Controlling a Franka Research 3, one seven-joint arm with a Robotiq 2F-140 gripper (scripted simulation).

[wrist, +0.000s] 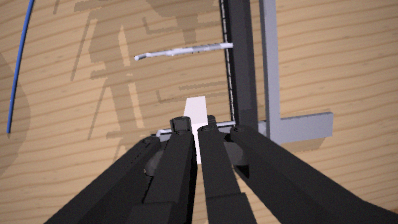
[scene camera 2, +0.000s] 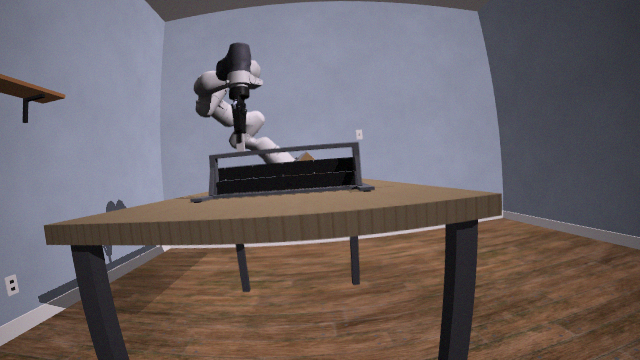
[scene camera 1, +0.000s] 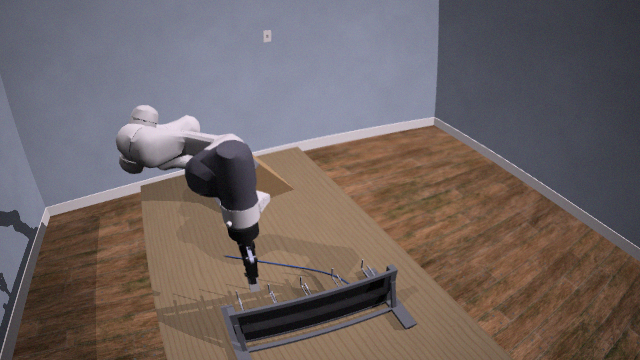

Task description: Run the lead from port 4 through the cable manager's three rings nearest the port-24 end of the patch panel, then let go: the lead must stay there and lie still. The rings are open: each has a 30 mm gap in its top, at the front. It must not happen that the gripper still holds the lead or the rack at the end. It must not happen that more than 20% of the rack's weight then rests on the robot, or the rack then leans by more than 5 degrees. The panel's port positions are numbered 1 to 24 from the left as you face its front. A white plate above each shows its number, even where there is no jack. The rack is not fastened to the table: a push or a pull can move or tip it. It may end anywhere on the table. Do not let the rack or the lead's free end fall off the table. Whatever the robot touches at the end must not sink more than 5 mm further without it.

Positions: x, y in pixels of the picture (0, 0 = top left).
gripper: wrist 197, 111; scene camera 2; scene camera 1
same spot on gripper: (scene camera 1: 252, 270) = (scene camera 2: 235, 118)
